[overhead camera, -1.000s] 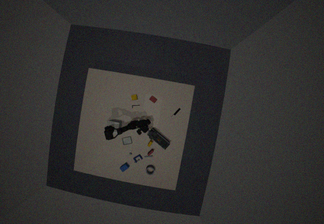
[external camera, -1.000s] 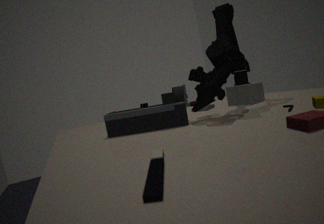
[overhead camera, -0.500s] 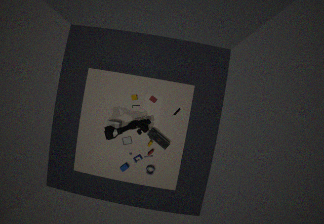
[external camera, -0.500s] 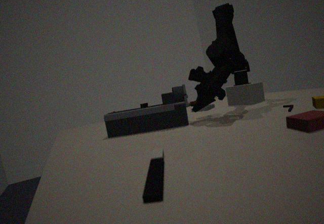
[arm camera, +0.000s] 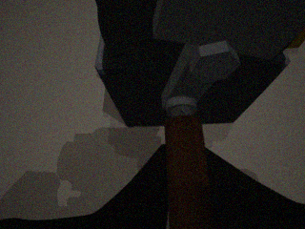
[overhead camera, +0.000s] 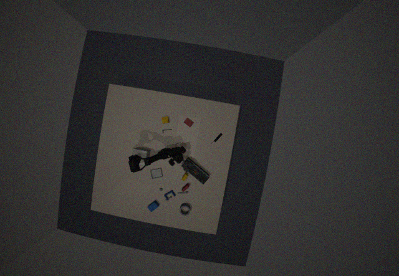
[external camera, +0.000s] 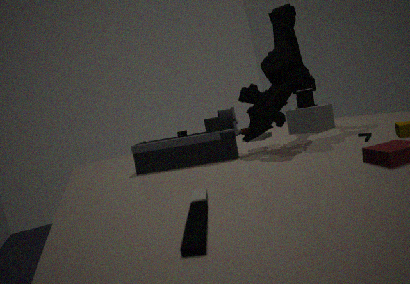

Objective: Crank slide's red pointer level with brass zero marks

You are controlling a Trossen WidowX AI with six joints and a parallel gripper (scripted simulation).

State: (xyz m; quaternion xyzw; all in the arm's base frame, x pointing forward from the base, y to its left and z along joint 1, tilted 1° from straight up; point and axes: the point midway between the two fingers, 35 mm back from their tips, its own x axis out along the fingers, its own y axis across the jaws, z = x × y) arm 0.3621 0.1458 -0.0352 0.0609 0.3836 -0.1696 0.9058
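My gripper tip is 3 cm below the brown crank handle, 2 cm past it and 1 cm to the right of it. From my gripper tip the other things lie so: red pointer: 14 cm ahead, 6 cm to the right, 5 cm above; grey plate: 23 cm to the right, 19 cm behind, 3 cm below; blue piece: 54 cm to the right, 11 cm behind, 2 cm below.
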